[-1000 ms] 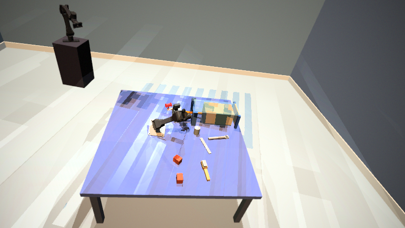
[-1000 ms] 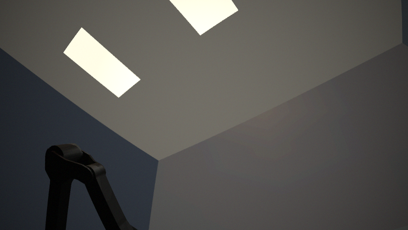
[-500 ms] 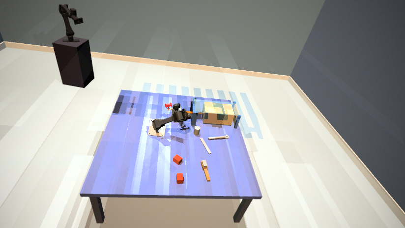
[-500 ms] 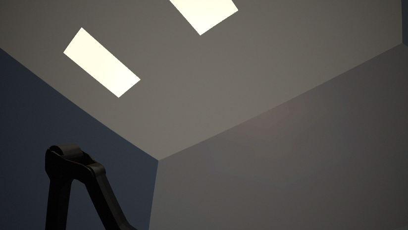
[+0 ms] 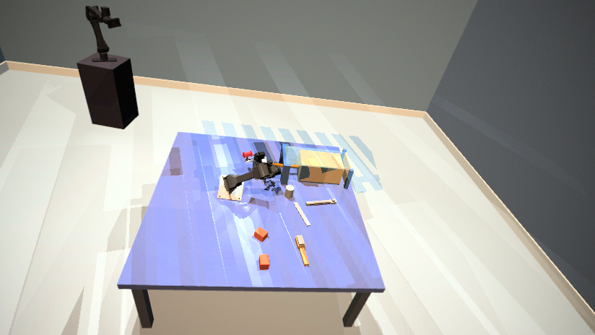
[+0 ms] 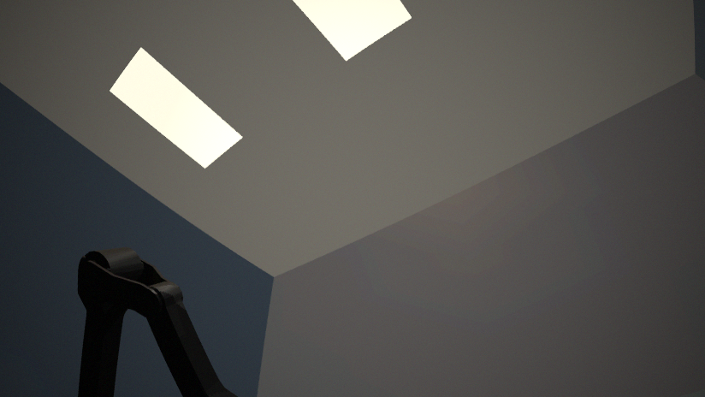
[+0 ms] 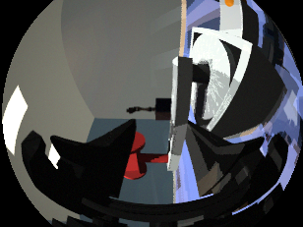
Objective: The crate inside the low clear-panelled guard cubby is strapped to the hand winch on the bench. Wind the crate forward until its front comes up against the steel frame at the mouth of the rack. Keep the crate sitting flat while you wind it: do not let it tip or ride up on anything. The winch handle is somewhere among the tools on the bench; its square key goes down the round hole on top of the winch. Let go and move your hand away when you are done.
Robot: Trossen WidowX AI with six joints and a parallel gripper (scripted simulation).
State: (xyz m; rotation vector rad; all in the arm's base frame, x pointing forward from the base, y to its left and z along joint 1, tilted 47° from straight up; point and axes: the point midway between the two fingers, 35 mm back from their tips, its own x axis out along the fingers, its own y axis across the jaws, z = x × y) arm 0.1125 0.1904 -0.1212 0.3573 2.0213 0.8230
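The winch handle is 10 mm behind my gripper tip, 10 mm to the right of it and 10 mm below it. The rest, counted from my gripper tip: red piece (40 mm behind, 30 mm to the right, 20 mm above); then blue steel frame (200 mm ahead, 50 mm to the left, 20 mm below); then grey winch (30 mm ahead, 20 mm to the left, 90 mm below).
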